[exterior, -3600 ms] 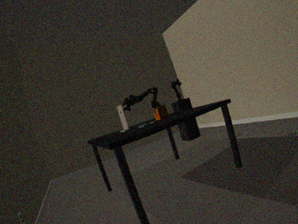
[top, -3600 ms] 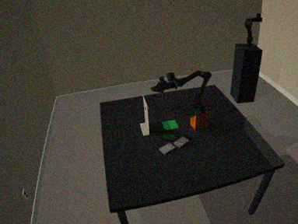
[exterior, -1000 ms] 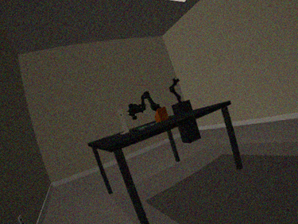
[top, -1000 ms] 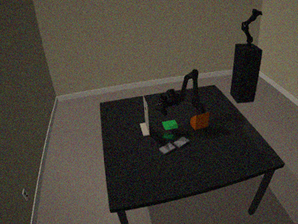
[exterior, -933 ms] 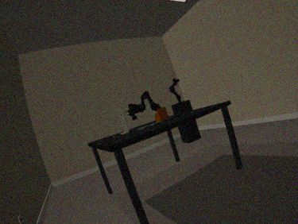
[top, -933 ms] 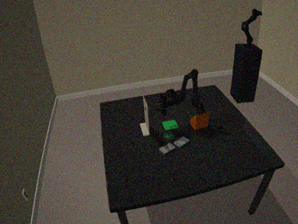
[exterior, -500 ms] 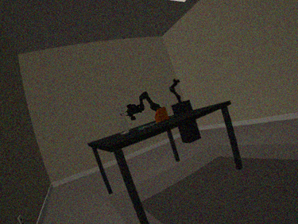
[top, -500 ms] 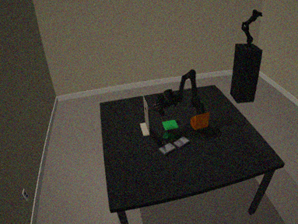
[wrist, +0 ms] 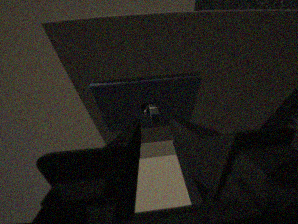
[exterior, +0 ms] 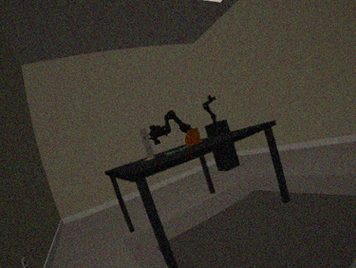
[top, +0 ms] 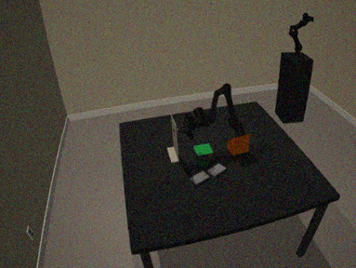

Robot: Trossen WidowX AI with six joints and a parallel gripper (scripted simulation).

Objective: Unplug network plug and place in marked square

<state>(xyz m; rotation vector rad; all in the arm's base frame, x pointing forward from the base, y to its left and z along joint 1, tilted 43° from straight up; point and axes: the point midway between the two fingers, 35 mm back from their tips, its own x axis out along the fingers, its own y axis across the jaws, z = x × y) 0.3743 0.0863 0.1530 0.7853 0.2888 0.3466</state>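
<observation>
Now: gripper tip 200 mm above the green marked square, 170 mm past it and 30 mm to the left of it. The rest, counted from my gripper tip: upright panel: 80 mm below, 40 mm ahead.
</observation>
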